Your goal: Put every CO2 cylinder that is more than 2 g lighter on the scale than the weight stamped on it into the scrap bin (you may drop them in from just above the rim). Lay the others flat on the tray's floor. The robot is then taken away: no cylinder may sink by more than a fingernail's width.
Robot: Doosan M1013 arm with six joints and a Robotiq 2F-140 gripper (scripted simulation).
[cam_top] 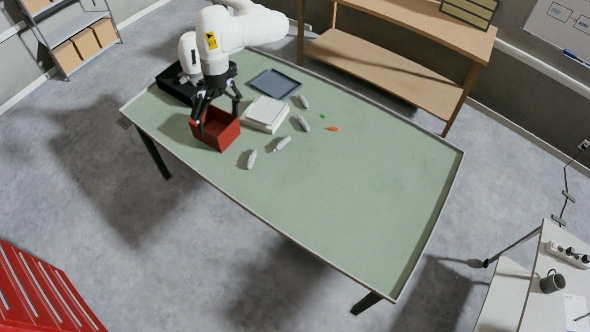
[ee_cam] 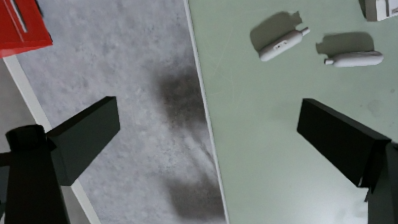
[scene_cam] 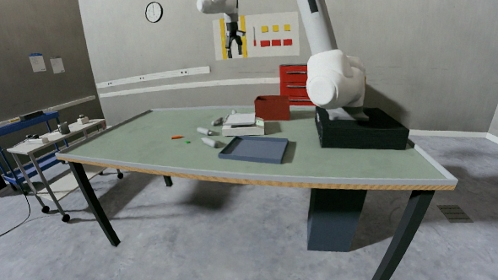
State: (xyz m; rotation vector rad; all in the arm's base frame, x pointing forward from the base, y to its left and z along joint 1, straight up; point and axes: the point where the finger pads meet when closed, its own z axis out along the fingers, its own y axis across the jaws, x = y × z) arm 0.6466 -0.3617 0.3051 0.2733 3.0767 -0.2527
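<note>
My hand is 38 cm to the right of the scale plate, 34 cm above it and 12 cm past it. From my hand the other things lie so: red scrap bin 36 cm below, 26 cm behind, 14 cm to the left; white CO2 cylinder 37 cm below, 15 cm to the left, 2 cm behind; white scale 38 cm to the left, 35 cm below, 13 cm behind.
</note>
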